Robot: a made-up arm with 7 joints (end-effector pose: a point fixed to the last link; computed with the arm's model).
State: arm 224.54 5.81 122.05 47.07 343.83 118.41 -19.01
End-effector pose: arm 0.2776 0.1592 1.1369 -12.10 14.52 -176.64
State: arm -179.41 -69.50 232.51 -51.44 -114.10 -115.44 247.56
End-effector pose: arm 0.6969 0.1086 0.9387 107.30 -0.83 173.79
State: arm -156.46 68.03 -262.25 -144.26 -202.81 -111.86 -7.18
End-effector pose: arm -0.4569 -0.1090 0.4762 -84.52 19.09 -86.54
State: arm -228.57 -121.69 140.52 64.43 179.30 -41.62 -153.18
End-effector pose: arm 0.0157 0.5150 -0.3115 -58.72 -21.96 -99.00
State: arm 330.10 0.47 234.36 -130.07 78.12 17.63 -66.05
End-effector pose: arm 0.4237 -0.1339 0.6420 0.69 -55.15 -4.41
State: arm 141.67 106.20 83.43 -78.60 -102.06 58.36 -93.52
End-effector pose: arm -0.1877 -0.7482 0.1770 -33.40 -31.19 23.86
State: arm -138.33 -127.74 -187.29 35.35 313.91 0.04 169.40
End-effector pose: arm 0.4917 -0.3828 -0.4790 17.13 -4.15 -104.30
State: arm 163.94 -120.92 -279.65 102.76 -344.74 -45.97 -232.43
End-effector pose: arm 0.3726 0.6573 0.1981 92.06 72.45 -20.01
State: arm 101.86 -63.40 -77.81 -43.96 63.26 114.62 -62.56
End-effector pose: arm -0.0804 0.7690 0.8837 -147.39 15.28 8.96
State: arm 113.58 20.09 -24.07 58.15 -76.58 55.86 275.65
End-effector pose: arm -0.0136 -0.6598 1.0533 -99.61 -70.26 61.98
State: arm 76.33 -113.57 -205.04 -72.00 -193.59 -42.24 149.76
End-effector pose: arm -0.0536 0.9470 0.4589 -98.96 27.34 -174.49
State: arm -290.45 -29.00 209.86 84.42 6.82 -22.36 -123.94
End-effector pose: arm -0.0152 0.7804 0.7901 -91.47 -13.57 177.16
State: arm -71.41 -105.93 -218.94 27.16 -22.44 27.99 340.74
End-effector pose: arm -0.0915 -0.9480 -0.0963 -47.81 -16.73 22.85
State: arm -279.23 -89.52 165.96 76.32 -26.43 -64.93 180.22
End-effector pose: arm -0.1754 0.7968 -0.0180 46.46 -63.84 28.93
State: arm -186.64 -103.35 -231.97 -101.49 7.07 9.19 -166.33
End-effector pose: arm 0.6012 -0.3584 0.6053 132.14 -27.85 170.74
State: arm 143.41 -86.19 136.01 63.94 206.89 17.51 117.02
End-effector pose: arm 0.4980 0.8049 0.1260 -66.89 -1.98 167.37
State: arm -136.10 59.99 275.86 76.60 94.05 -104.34 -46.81
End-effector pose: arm -0.6228 0.1090 0.8143 144.80 14.70 -102.33
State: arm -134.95 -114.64 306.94 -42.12 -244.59 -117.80 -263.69
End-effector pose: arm 0.5742 -0.4299 -0.1278 76.69 19.03 118.69
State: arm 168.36 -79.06 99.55 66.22 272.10 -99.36 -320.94
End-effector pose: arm 0.6862 0.4801 0.3315 -4.28 20.47 113.99
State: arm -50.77 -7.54 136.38 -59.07 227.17 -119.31 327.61
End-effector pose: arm -0.1872 0.1330 1.2419 97.67 -16.57 140.71
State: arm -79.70 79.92 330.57 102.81 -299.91 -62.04 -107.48
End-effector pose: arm -0.1896 0.6415 0.1395 -86.71 -32.41 -121.92
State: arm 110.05 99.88 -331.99 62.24 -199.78 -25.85 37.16
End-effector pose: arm -0.4736 -0.5621 -0.1681 -16.05 12.90 -89.92
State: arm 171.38 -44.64 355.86 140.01 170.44 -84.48 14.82
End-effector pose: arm 0.0057 0.0008 0.6356 6.38 -1.73 -154.62
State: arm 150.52 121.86 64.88 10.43 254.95 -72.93 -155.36
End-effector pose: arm -0.8880 -0.2824 -0.0509 168.86 -61.11 -6.51
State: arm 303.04 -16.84 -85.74 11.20 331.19 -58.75 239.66
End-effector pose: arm -0.0955 -0.2208 1.4619 146.68 28.87 -73.29
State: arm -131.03 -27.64 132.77 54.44 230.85 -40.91 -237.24
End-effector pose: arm 0.6935 -0.3550 0.9697 -49.44 57.33 94.39
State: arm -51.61 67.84 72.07 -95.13 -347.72 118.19 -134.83
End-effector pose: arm 0.1249 0.6333 0.8036 -113.62 11.63 108.55
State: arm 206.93 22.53 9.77 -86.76 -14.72 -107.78 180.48
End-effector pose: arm 0.1506 -0.0660 0.9788 -17.09 8.63 148.45
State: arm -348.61 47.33 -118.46 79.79 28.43 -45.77 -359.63
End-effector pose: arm 0.4563 0.3084 1.1181 -163.24 14.74 103.68
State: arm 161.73 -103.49 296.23 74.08 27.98 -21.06 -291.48
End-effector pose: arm 0.9054 -0.1683 0.4400 -97.83 -58.93 61.53
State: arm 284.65 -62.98 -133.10 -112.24 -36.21 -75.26 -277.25
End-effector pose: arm 0.1758 -0.1747 0.8372 -82.95 -72.63 -175.64
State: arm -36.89 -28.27 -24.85 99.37 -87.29 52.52 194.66
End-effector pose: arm -0.0727 0.2942 1.0345 88.42 -36.41 23.59
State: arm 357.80 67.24 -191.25 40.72 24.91 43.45 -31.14
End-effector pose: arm 0.6817 -0.0108 1.1386 -170.88 12.64 -163.32
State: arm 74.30 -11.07 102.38 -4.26 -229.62 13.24 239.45
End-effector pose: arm -0.0154 0.2512 1.5111 -157.51 -6.40 171.15
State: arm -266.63 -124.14 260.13 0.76 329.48 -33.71 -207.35
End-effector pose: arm -0.0148 0.9630 -0.1581 -51.26 -73.83 163.73
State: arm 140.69 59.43 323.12 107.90 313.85 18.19 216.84
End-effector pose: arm -0.2213 -0.5706 0.2589 44.46 0.59 -128.38
